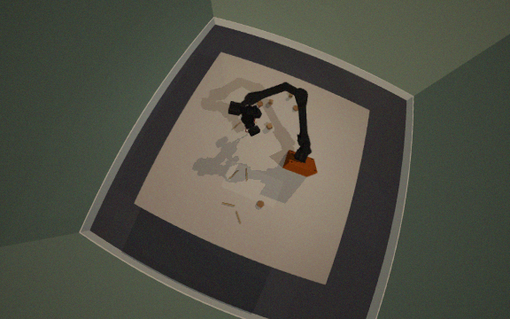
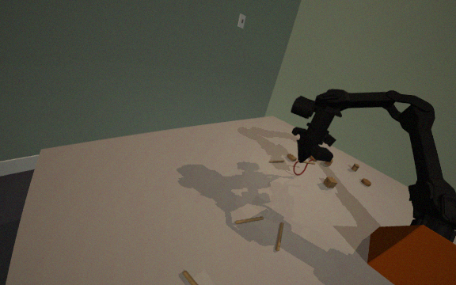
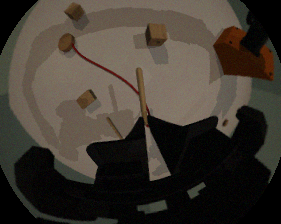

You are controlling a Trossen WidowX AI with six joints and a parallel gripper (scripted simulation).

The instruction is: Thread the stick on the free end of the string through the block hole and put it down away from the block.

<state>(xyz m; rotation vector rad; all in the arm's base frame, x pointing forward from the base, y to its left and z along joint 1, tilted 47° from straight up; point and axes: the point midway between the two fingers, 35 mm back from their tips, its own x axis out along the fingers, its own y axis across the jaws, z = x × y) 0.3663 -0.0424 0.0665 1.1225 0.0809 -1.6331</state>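
Now: the small wooden block 12 cm behind my gripper tip, 8 cm to the right of it and 4 cm below it. Round my gripper tip: thin wooden stick (1 cm to the right, 1 cm behind); then round button (22 cm to the right, 5 cm below).
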